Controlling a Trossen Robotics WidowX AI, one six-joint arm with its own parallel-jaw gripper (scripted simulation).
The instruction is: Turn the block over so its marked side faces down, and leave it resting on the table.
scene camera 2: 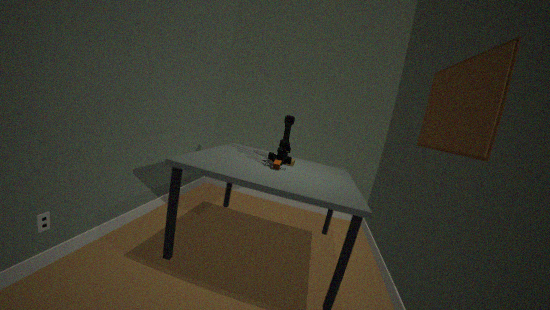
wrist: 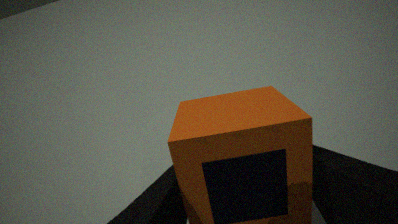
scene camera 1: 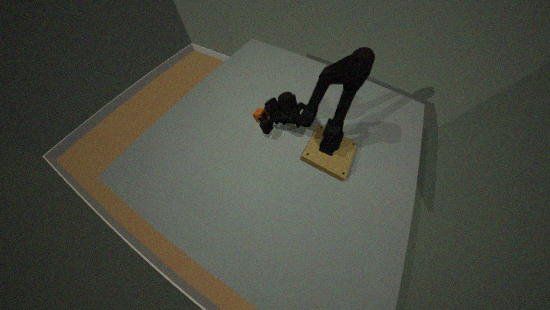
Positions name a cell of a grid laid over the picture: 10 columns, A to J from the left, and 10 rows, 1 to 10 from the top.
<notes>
My gripper (wrist: G8) carries an orange block.
</notes>
